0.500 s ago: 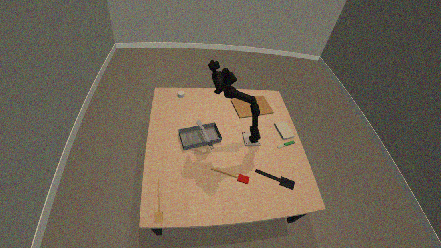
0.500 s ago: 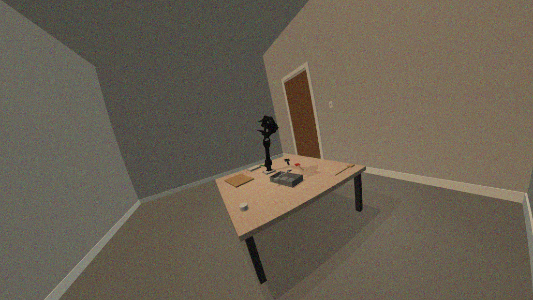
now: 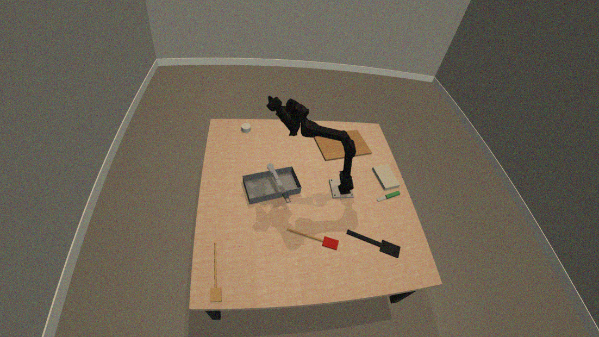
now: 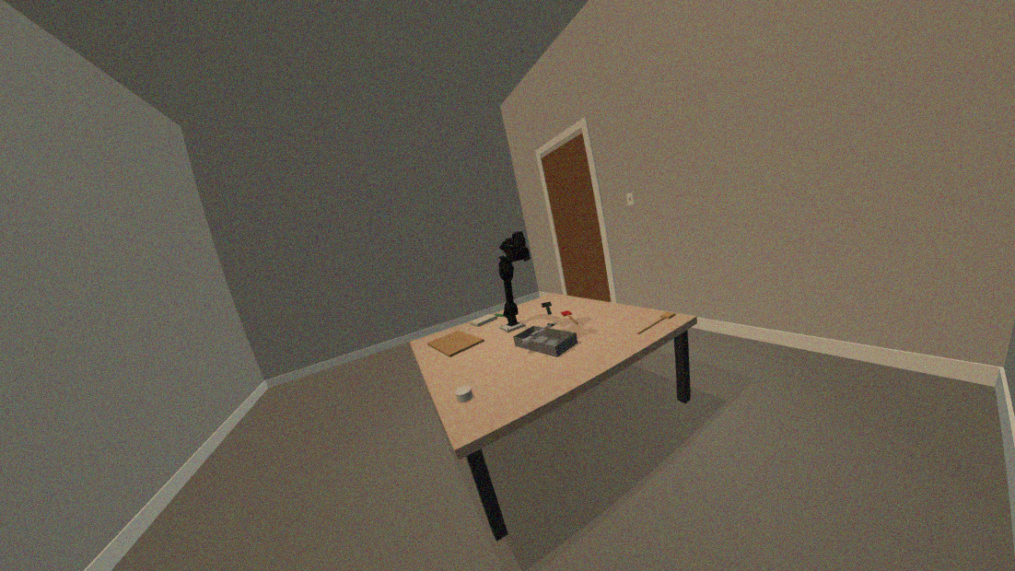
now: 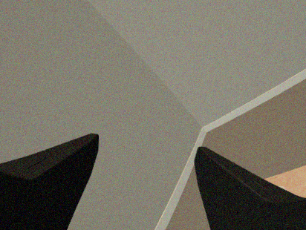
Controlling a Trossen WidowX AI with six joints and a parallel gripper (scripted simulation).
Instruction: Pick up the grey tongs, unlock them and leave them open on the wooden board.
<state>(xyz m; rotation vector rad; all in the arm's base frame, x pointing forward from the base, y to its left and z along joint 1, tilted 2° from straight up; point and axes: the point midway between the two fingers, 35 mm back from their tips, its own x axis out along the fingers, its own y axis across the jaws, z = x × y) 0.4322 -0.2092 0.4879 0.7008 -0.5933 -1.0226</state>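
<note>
The grey roasting tin lies 10 mm behind my gripper tip, 140 mm to the left of it and 490 mm below it. The rest, counted from my gripper tip: white cup 90 mm ahead, 370 mm to the right, 500 mm below; wooden board 560 mm behind, 160 mm to the right, 510 mm below; red spatula 190 mm behind, 510 mm to the left, 520 mm below.
</note>
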